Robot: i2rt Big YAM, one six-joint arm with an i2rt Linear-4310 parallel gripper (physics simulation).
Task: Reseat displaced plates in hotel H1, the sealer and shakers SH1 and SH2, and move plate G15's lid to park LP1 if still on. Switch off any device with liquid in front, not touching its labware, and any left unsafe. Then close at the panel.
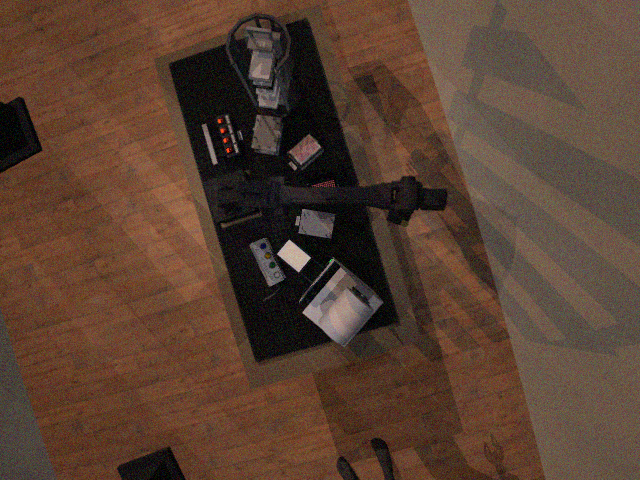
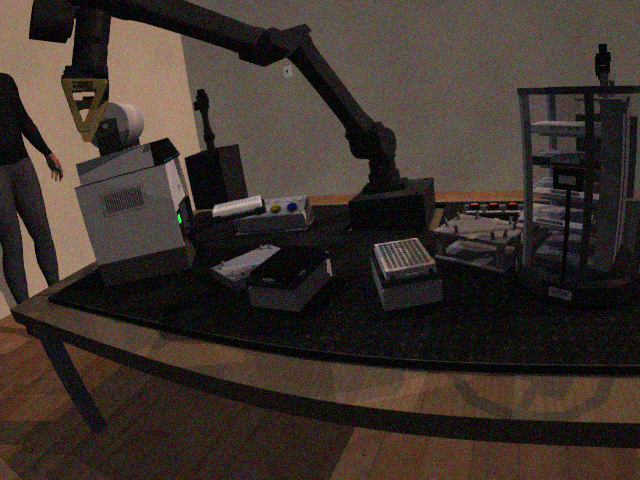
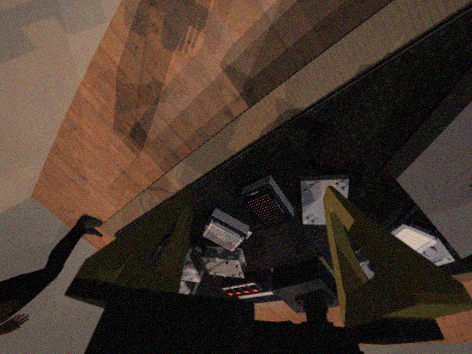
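Seen in the pictures: gripper, fingertip midpoint: (image 2: 85, 137) (image 3: 256, 190); arm's base, origin of the base link: (image 2: 386, 188) (image 3: 313, 298).
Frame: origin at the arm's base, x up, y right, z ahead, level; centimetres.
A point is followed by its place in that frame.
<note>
My gripper (image 2: 88, 135) @[x 28.8, y 34.1, z 64.0 cm] (image 3: 256, 190) @[x 28.8, y 34.1, z 64.0 cm] is open and empty, high above the table's front edge near the sealer. Plate hotel (image 1: 261, 64) (image 2: 525, 180) holds several plates at uneven angles. The white sealer (image 1: 330, 310) @[x 33.9, y 56.1, z 27.2 cm] (image 2: 136, 206) @[x 11.2, y 51.6, z 38.9 cm] (image 3: 445, 150) @[x 2.9, y 51.8, z 38.9 cm] shows a green light; a white plate (image 1: 294, 255) @[x 4.0, y 35.5, z 19.1 cm] (image 2: 237, 207) @[x 3.9, y 33.6, z 22.2 cm] (image 3: 415, 237) @[x 4.0, y 39.9, z 21.5 cm] lies before it. One box-shaped device (image 2: 410, 291) @[x -4.8, y -9.6, z 49.7 cm] bears a pale well plate (image 1: 305, 149) @[x -1.2, y -7.8, z 42.8 cm] (image 2: 404, 256) @[x -1.1, y -8.4, z 44.0 cm] (image 3: 226, 235) @[x -1.2, y -5.6, z 42.7 cm], slightly askew. A dark-topped device (image 2: 289, 286) (image 3: 266, 204) shows red wells. Which is SH1 or SH2, G15's lid and any liquid cannot be told.
A pale flat-topped device (image 1: 316, 224) @[x -5.6, y 26.2, z 33.5 cm] (image 2: 245, 264) @[x -5.5, y 26.9, z 35.6 cm] (image 3: 311, 200) @[x -5.6, y 23.8, z 36.7 cm] sits beside the dark-topped one. A clear-topped stand (image 1: 267, 134) @[x -2.1, y -22.1, z 29.3 cm] (image 2: 478, 227) @[x -2.0, y -22.6, z 29.1 cm] (image 3: 220, 265) @[x -2.0, y -22.9, z 30.8 cm] is near the hotel. A switch strip (image 1: 224, 135) @[x -3.4, y -32.3, z 9.8 cm] (image 2: 493, 207) @[x -3.4, y -28.3, z 11.5 cm] (image 3: 247, 290) @[x -3.3, y -27.4, z 9.9 cm] glows orange-red. A button panel (image 1: 267, 261) @[x -1.2, y 33.1, z 5.5 cm] (image 2: 273, 221) @[x -5.0, y 31.6, z 7.6 cm] stands near the sealer.
</note>
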